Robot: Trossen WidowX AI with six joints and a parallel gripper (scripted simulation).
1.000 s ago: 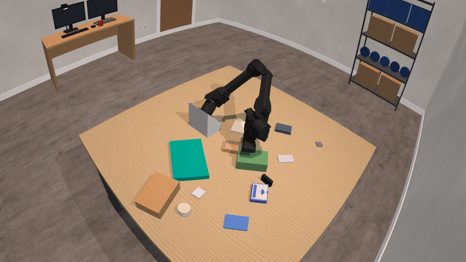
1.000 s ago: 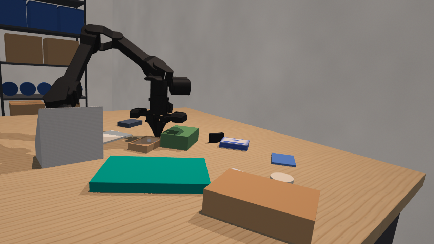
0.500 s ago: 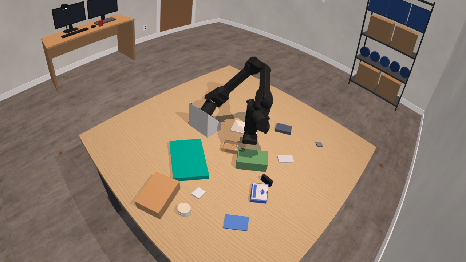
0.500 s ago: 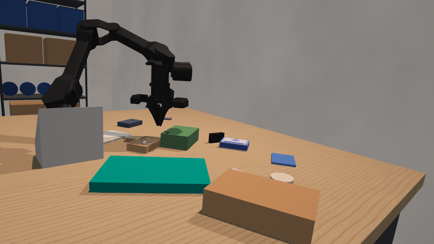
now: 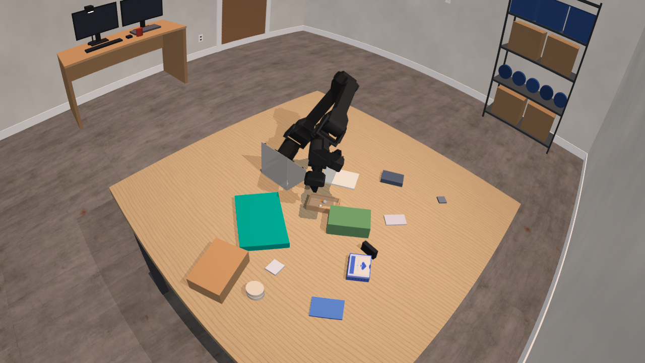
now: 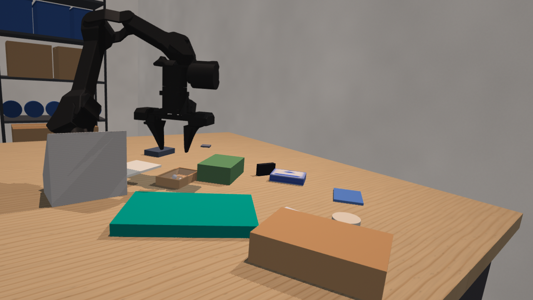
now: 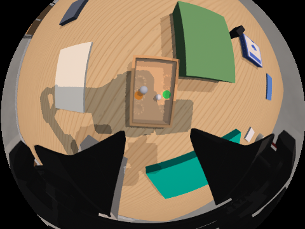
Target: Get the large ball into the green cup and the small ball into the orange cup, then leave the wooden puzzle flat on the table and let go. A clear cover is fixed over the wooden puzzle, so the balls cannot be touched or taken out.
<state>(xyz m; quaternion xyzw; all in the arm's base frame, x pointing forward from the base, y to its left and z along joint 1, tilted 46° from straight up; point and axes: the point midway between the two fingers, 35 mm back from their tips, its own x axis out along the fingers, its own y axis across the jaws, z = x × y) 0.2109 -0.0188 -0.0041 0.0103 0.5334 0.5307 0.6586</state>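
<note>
Right now my hand is 12 cm above the wooden puzzle, 2 cm to the right of it and 2 cm short of it. From my hand the other things lie so: teal slab: 21 cm to the right, 11 cm below, 4 cm behind; then green box: 15 cm ahead, 10 cm below, 3 cm to the left; then cream slab: 17 cm to the left, 12 cm below, 6 cm behind.
</note>
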